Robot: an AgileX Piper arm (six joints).
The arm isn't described. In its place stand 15 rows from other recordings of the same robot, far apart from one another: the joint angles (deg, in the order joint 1, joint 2, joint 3, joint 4, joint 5, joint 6), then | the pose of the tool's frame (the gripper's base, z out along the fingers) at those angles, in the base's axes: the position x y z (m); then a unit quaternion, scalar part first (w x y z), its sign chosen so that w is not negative.
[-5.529 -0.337 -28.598 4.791 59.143 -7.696] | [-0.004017 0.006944 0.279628 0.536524 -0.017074 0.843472 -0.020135]
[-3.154 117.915 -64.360 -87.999 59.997 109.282] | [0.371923 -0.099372 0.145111 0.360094 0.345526 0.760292 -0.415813]
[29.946 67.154 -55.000 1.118 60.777 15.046] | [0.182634 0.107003 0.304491 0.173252 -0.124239 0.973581 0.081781]
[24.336 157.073 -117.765 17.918 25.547 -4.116] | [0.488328 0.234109 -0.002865 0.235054 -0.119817 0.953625 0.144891]
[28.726 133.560 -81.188 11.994 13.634 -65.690] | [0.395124 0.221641 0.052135 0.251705 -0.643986 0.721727 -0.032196]
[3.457 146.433 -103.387 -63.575 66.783 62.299] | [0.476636 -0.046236 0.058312 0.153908 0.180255 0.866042 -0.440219]
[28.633 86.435 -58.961 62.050 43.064 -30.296] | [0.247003 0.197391 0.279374 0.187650 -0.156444 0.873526 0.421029]
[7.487 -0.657 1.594 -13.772 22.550 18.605] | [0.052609 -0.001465 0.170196 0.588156 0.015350 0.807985 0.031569]
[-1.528 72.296 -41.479 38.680 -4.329 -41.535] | [0.270006 -0.011497 0.279649 0.554675 0.002916 0.831039 -0.041239]
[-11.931 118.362 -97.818 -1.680 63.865 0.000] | [0.422495 -0.091720 0.217711 0.090328 0.098288 0.990778 -0.023214]
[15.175 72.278 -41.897 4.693 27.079 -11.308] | [0.232953 0.066694 0.244088 0.320296 -0.188933 0.927415 0.040205]
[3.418 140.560 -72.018 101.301 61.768 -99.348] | [0.401847 0.102761 0.026338 0.271008 -0.125550 0.810886 0.503246]
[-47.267 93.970 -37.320 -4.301 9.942 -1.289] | [0.185208 -0.202212 0.139016 0.217178 0.346828 0.905188 -0.114797]
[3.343 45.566 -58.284 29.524 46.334 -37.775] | [0.137192 0.040508 0.413478 0.544926 -0.238449 0.798686 0.091095]
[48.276 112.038 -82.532 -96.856 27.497 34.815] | [0.333664 0.311503 0.257336 0.521528 -0.585017 0.562736 -0.262854]
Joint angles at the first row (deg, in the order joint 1, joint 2, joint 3, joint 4, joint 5, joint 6):
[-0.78, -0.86, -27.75, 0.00, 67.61, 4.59]
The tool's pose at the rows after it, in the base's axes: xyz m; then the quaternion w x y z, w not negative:
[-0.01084 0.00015 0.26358 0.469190 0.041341 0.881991 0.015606]
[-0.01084 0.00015 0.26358 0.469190 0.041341 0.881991 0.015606]
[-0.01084 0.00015 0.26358 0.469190 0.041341 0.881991 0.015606]
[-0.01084 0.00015 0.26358 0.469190 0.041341 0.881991 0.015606]
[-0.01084 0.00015 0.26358 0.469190 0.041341 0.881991 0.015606]
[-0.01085 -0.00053 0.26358 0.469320 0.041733 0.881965 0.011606]
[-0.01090 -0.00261 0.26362 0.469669 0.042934 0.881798 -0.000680]
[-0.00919 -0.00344 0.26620 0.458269 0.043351 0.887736 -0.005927]
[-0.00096 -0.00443 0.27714 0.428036 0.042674 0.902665 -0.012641]
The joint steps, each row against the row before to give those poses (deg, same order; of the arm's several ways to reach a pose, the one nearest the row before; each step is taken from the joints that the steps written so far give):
[0.00, 0.00, 0.00, 0.00, 0.00, 0.00]
[0.00, 0.00, 0.00, 0.00, 0.00, 0.00]
[0.00, 0.00, 0.00, 0.00, 0.00, 0.00]
[0.00, 0.00, 0.00, 0.00, 0.00, 0.00]
[0.00, 0.00, 0.00, 0.00, 0.00, 0.00]
[0.00, 0.00, 0.00, -0.46, 0.00, 0.00]
[0.00, 0.00, 0.00, -1.42, 0.00, 0.00]
[0.00, 1.46, -0.68, -0.54, 0.71, -0.04]
[0.00, 5.20, -2.49, -0.57, 1.17, -0.20]

